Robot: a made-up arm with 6 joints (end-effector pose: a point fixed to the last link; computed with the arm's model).
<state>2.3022 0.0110 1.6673 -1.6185 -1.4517 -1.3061</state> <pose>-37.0 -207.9 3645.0 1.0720 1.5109 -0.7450</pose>
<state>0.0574 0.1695 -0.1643 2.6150 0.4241 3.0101</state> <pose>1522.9 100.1 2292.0 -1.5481 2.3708 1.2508</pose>
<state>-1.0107 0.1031 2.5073 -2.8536 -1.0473 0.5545</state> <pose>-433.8 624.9 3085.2 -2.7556 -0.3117 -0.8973</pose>
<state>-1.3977 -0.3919 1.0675 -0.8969 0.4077 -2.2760</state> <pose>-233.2 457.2 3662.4 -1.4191 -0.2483 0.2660</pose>
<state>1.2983 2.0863 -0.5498 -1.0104 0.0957 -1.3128</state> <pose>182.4 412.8 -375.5 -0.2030 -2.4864 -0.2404</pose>
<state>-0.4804 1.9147 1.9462 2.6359 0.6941 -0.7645</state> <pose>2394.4 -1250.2 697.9 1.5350 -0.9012 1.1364</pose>
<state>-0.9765 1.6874 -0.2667 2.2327 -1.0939 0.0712</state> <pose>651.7 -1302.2 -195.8 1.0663 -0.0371 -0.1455</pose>
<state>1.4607 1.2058 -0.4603 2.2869 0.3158 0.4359</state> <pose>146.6 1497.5 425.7 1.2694 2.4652 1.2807</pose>
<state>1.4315 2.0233 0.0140 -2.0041 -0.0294 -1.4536</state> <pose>178.3 1060.6 -703.3 0.9719 2.4991 1.1733</pose>
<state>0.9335 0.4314 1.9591 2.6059 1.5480 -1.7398</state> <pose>359.6 630.2 3471.5 -2.2377 0.1525 -1.6481</pose>
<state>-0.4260 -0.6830 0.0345 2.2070 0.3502 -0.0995</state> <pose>-5.7 -14.0 3105.1 0.4206 -0.9561 1.9844</pose>
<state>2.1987 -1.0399 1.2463 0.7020 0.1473 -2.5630</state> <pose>1253.7 -1722.3 2584.2 -0.0843 -1.9560 1.5728</pose>
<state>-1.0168 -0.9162 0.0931 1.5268 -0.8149 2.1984</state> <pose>-490.2 402.2 3038.5 -0.3657 -0.1580 -0.0838</pose>
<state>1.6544 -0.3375 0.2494 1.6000 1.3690 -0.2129</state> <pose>-205.6 387.6 3202.8 -0.9701 -0.9018 -0.9235</pose>
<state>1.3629 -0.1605 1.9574 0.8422 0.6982 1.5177</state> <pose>-253.1 -945.4 3448.3 0.8407 1.6092 -1.0488</pose>
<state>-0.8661 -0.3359 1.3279 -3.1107 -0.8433 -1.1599</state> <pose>-527.6 537.5 3628.8 -2.0899 -0.6835 2.0538</pose>
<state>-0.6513 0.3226 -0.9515 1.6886 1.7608 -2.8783</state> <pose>919.9 -556.7 1596.0 -0.5260 0.4785 2.7541</pose>
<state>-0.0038 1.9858 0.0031 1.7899 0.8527 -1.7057</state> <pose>1184.0 92.3 -598.3 1.1833 -0.8792 -1.8842</pose>
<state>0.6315 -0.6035 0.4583 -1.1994 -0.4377 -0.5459</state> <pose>-257.1 -174.7 3428.8 -1.6907 0.1685 1.4734</pose>
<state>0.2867 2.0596 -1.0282 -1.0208 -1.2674 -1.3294</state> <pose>292.0 159.6 267.9 -2.1982 -0.3725 0.0128</pose>
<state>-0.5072 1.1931 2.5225 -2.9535 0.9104 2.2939</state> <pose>1497.0 -902.3 2805.4 -0.6508 1.8996 -0.0822</pose>
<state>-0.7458 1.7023 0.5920 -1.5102 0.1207 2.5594</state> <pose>1629.7 -1603.1 -112.5 1.1207 -1.6968 -0.2443</pose>
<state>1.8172 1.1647 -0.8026 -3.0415 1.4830 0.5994</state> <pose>-227.3 1036.8 711.2 0.0840 -2.5967 1.0508</pose>
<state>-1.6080 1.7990 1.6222 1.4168 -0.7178 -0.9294</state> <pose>-245.9 -2814.0 722.8 -1.1294 -2.3349 -0.0591</pose>
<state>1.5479 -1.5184 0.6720 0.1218 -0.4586 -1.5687</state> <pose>-15.4 -2179.8 2049.4 -0.9917 -0.8903 1.4704</pose>
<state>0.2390 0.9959 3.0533 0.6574 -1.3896 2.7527</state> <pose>821.1 11.2 2817.3 0.0707 -0.8525 1.5888</pose>
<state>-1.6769 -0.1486 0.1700 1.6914 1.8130 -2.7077</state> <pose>40.6 -821.8 3051.6 -1.2683 2.0300 0.8672</pose>
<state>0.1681 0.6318 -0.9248 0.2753 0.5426 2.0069</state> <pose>1225.2 152.8 1100.0 1.8322 0.0931 1.2695</pose>
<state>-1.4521 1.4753 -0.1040 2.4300 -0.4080 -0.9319</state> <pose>137.1 -1834.6 42.0 0.8049 -1.5058 -0.6821</pose>
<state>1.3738 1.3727 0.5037 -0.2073 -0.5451 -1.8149</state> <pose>500.3 2367.3 553.8 0.6461 -1.8750 -1.4763</pose>
